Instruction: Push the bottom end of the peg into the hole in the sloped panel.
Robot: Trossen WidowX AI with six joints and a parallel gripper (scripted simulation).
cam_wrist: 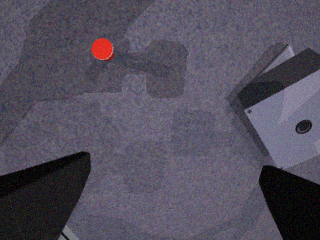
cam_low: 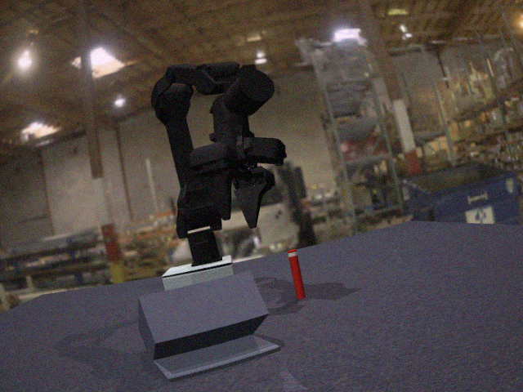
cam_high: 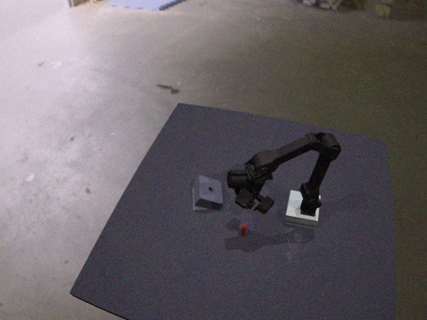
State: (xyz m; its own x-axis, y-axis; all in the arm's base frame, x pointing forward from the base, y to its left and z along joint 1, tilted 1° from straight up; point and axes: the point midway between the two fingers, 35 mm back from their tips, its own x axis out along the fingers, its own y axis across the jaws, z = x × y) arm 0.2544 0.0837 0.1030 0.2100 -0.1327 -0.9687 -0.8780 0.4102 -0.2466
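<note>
The red peg is 10 mm behind my gripper tip, 70 mm to the left of it and 80 mm below it. From my gripper tip the other things lie so: sloped panel: 190 mm ahead, 80 mm to the right, 100 mm below; thin base plate: 200 mm ahead, 70 mm to the right, 130 mm below.
</note>
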